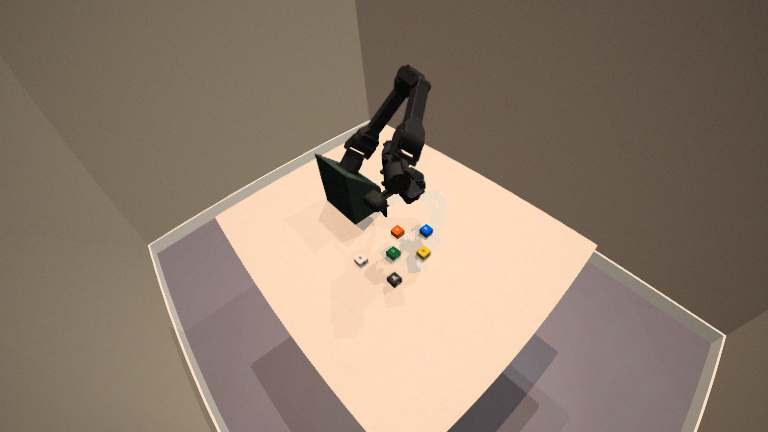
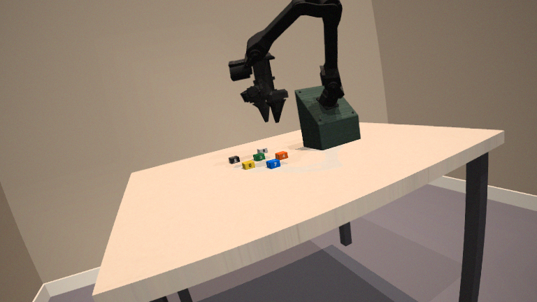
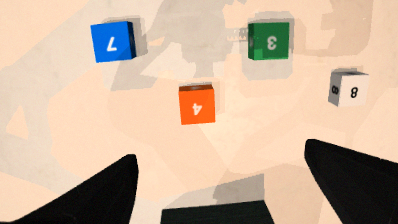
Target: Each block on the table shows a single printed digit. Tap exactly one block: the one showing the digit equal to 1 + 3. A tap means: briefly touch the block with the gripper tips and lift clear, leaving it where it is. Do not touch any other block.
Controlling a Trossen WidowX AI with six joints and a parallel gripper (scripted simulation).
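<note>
My gripper tip is now 1 cm past the orange block, 1 cm to the right of it and 12 cm above it. From my gripper tip the other things lie so: yellow block: 11 cm ahead, 12 cm below; green block: 4 cm ahead, 6 cm to the right, 12 cm below; blue block: 6 cm ahead, 7 cm to the left, 12 cm below.
</note>
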